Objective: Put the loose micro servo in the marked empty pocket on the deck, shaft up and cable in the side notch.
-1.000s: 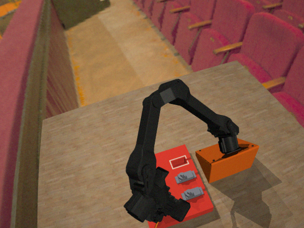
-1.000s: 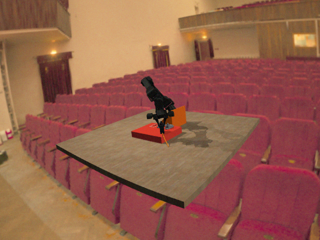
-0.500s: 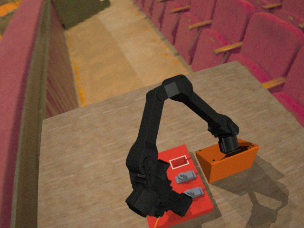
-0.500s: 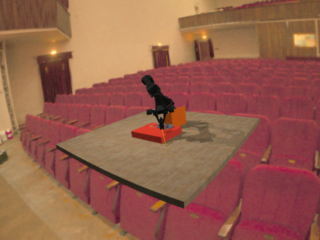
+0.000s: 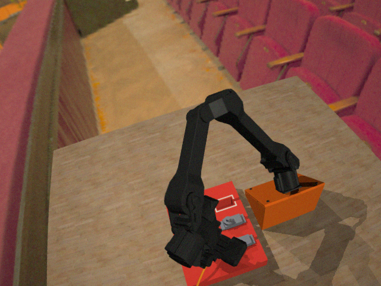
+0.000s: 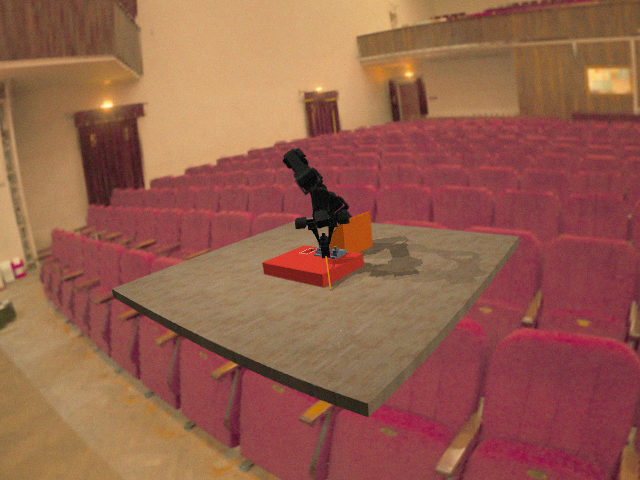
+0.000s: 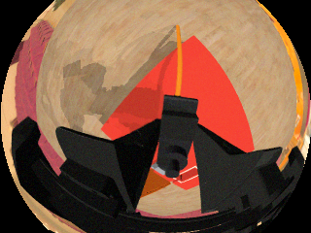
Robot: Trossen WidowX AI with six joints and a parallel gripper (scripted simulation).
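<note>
Now: the red deck 20 mm ahead of my gripper tip, 90 mm to the right of it and 100 mm below it.
</note>
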